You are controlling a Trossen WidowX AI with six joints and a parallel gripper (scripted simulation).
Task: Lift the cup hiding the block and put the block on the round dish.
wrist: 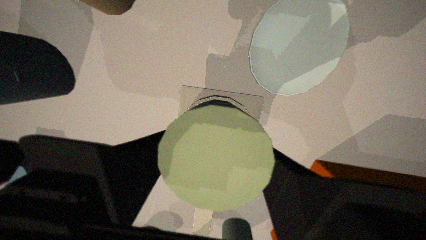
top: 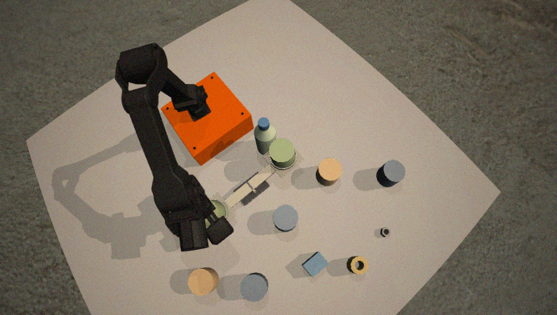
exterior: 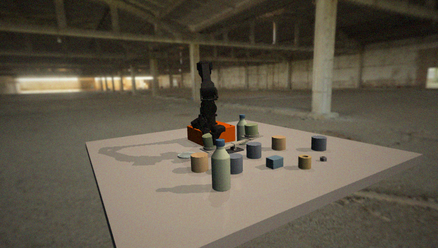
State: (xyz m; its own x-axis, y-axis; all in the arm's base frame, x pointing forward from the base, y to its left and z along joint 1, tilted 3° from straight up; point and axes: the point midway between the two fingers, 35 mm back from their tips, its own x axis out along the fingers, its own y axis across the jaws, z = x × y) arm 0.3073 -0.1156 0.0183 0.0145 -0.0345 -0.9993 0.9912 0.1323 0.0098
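Right now the pale round dish is 100 mm to the right of my gripper tip, 60 mm below it and 60 mm behind it. From my gripper tip the other things lie so: pale green block (10 mm below); small nut (400 mm to the left, 320 mm ahead, 50 mm below).
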